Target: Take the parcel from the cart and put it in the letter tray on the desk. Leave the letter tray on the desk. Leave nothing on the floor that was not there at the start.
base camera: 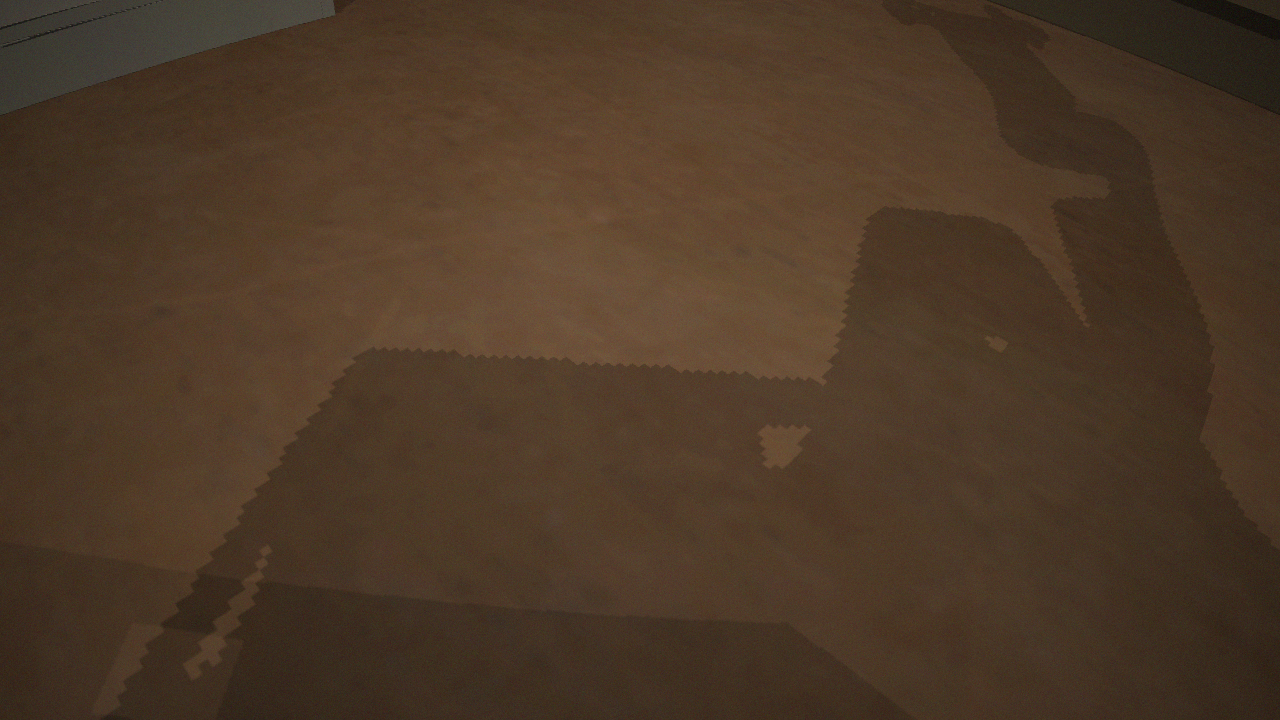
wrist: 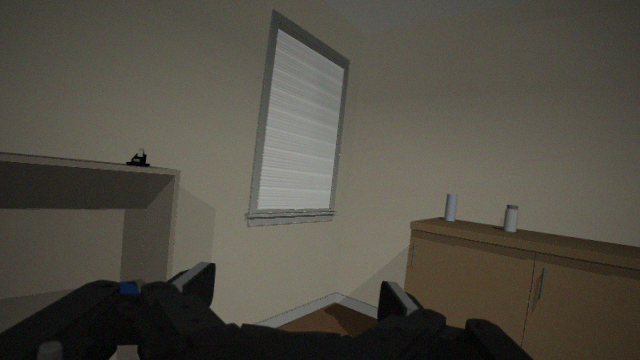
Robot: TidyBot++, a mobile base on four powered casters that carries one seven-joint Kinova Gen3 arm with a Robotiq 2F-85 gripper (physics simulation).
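Frame: origin at the arm's base, x back, y left, z down, level; metres.
Seen in the pictures: gripper, fingertip midpoint: [wrist: 297, 291].
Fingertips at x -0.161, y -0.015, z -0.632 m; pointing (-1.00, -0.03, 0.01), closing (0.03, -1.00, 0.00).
Observation:
A point is followed by its place in that frame.
My gripper [wrist: 297, 291] {x -0.161, y -0.015, z -0.632 m} is open, its two dark fingers wide apart at the bottom of the wrist view, with no object between them. It points out across the room towards a wall corner. The parcel, the cart and the letter tray cannot be made out in either view. A small blue patch [wrist: 129, 287] {x -1.215, y 0.649, z -0.160 m} shows between the dark links of the left finger; what it belongs to is hidden.
A pale open shelf unit [wrist: 150, 225] {x -1.301, y 0.620, z -0.409 m} with a small black object [wrist: 138, 158] {x -1.161, y 0.625, z -0.693 m} on top stands left. A wooden cabinet [wrist: 470, 270] {x -1.388, y -0.890, z -0.320 m} with two cylindrical containers [wrist: 451, 207] {x -1.807, y -0.970, z -0.601 m} [wrist: 510, 218] {x -1.500, y -1.161, z -0.589 m} stands right. A window [wrist: 302, 125] {x -2.133, y 0.023, z -1.053 m} is between. The base view shows brown floor [base camera: 537, 268] {x -0.575, y 0.072, z 0.396 m} with shadows.

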